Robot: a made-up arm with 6 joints.
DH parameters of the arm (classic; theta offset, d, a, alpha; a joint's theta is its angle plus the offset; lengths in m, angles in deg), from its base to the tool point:
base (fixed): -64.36 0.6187 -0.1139 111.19
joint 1: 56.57 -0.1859 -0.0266 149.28
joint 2: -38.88 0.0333 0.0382 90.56
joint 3: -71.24 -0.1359 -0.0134 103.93
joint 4: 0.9 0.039 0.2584 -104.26
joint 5: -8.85 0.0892 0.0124 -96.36
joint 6: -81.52 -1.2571 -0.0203 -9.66
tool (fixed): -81.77 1.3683 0 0
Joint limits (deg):
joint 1: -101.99..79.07
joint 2: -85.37..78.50
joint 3: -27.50..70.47
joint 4: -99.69..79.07
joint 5: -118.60..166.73
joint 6: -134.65..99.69
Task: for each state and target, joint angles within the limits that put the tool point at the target. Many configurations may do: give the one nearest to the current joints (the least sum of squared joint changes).
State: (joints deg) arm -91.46 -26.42 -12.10 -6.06 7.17 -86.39
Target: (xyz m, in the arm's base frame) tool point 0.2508 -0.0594 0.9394
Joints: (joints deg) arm -100.43 -21.45 34.39 -7.24 17.90 -90.43
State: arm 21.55 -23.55 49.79 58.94 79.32 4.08
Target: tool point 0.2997 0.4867 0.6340
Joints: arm 33.46 -41.51 64.30 49.31 53.97 -6.74
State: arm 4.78 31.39 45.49 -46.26 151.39 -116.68
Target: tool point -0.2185 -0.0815 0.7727
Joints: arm 7.95 38.13 29.85 -50.83 156.17 -128.56
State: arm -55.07 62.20 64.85 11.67 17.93 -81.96
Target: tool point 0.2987 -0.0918 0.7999
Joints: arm -50.89 60.81 60.12 13.58 16.34 -82.34
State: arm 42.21 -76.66 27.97 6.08 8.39 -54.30
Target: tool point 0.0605 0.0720 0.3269
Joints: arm 57.70 -85.37 -9.39 23.18 3.18 -73.46
